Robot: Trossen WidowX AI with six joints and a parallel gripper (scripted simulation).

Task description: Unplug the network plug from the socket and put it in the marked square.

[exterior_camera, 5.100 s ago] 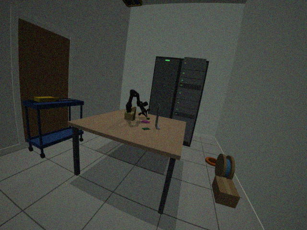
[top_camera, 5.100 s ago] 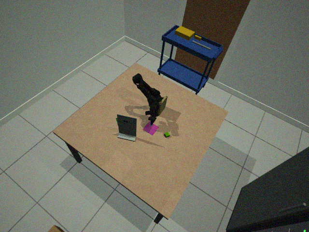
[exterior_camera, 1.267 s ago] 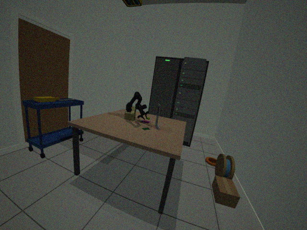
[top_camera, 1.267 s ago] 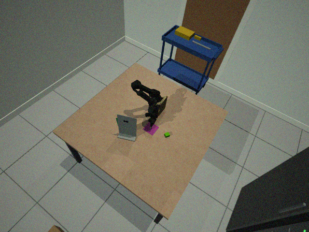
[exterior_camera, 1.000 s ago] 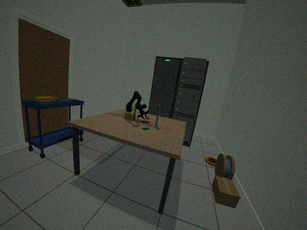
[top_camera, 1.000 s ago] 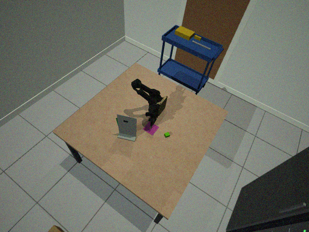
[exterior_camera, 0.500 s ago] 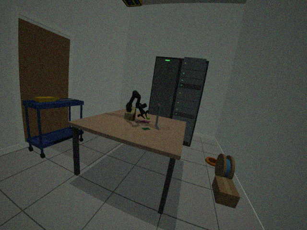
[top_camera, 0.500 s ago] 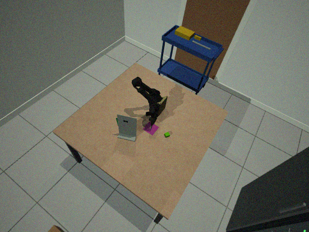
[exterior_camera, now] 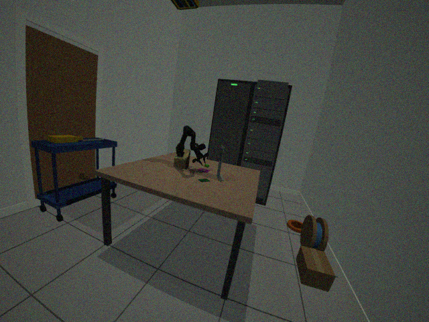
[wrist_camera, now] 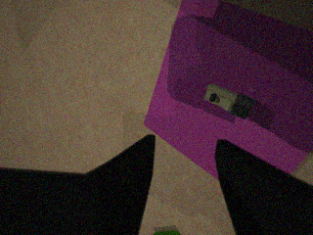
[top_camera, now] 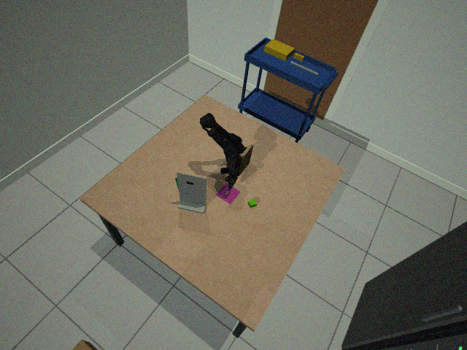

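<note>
Now: gripper tip 5 cm above the network plug and 1 cm to the left of it. Round my gripper tip: magenta marked square (6 cm below, 1 cm to the right, 1 cm ahead); upright panel (21 cm ahead, 16 cm to the right, 8 cm above).
</note>
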